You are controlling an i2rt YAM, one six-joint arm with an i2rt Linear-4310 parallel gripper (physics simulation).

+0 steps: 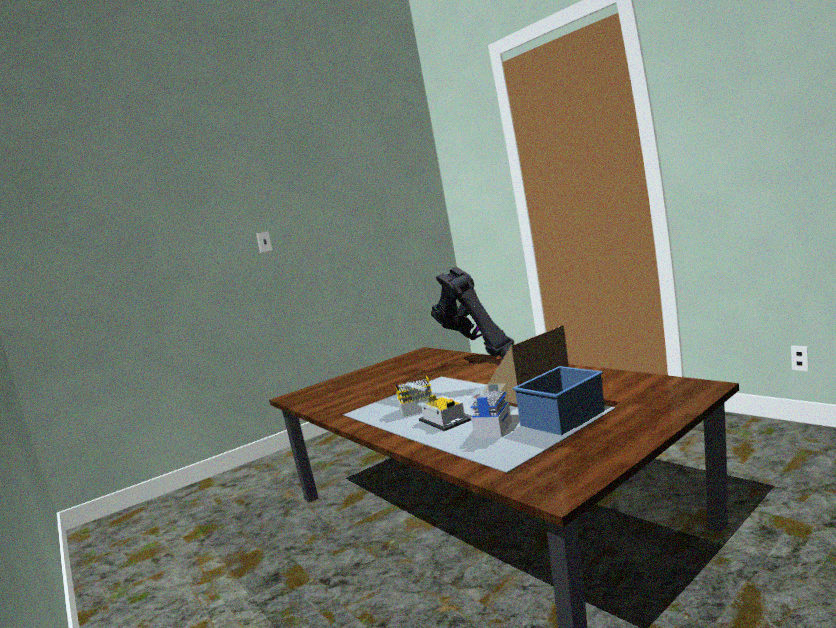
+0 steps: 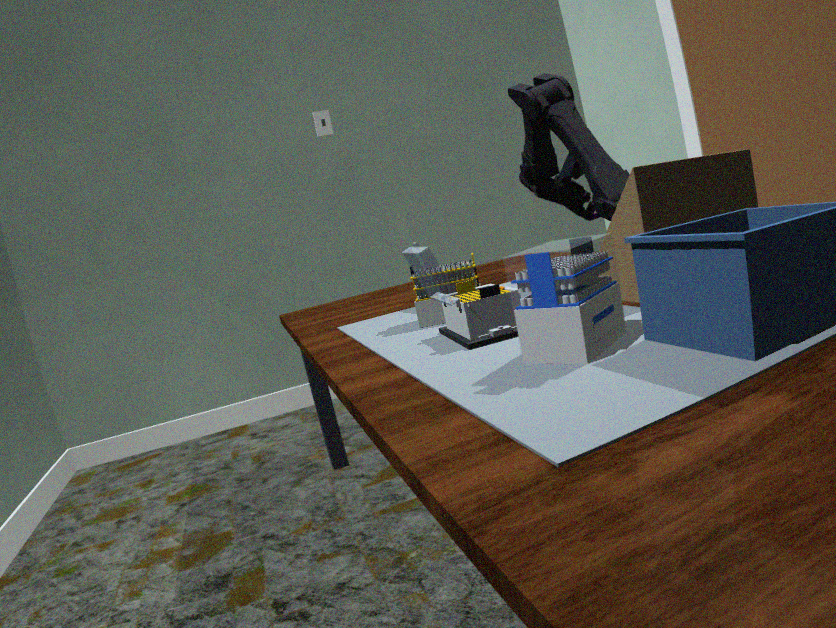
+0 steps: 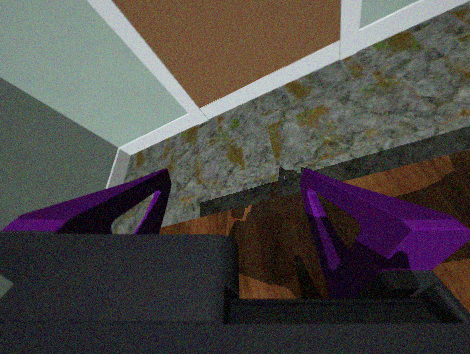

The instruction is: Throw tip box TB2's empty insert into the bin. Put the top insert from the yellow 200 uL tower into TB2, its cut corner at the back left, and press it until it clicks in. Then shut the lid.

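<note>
My gripper is open and empty, with purple fingers spread wide, folded back near the arm's base, away from the boxes. A pale box with a yellow insert on top sits on a black base; no label is readable, and a small black piece shows on its top. Behind it to the left stands the yellow tower, a pale box under stacked yellow inserts with tips. The blue bin stands at the right. The lid's state is unclear.
A blue tower with stacked blue inserts stands between the pale box and the bin. A brown wedge-shaped panel stands upright behind the bin. A light mat lies on the wooden table.
</note>
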